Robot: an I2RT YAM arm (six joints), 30 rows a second.
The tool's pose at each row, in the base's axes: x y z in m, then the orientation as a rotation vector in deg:
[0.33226, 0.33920, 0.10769, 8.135, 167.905, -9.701]
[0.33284, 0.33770, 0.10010, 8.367, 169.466, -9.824]
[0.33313, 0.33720, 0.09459, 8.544, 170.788, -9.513]
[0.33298, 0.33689, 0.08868, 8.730, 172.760, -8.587]
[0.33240, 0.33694, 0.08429, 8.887, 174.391, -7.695]
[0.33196, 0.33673, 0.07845, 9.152, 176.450, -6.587]
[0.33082, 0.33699, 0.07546, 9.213, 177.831, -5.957]
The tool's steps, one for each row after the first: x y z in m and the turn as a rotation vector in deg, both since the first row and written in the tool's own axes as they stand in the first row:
[0.00087, -0.00063, 0.00768, 0.109, 1.575, 0.011]
[0.00169, -0.00052, 0.01316, -0.077, 2.898, 0.036]
[0.00303, -0.00023, 0.01892, -0.657, 4.860, 0.052]
[0.00450, 0.00021, 0.02307, -1.209, 6.485, 0.073]
[0.00612, 0.00057, 0.02870, -1.874, 8.549, 0.139]
[0.00787, 0.00101, 0.03135, -2.246, 9.927, 0.098]

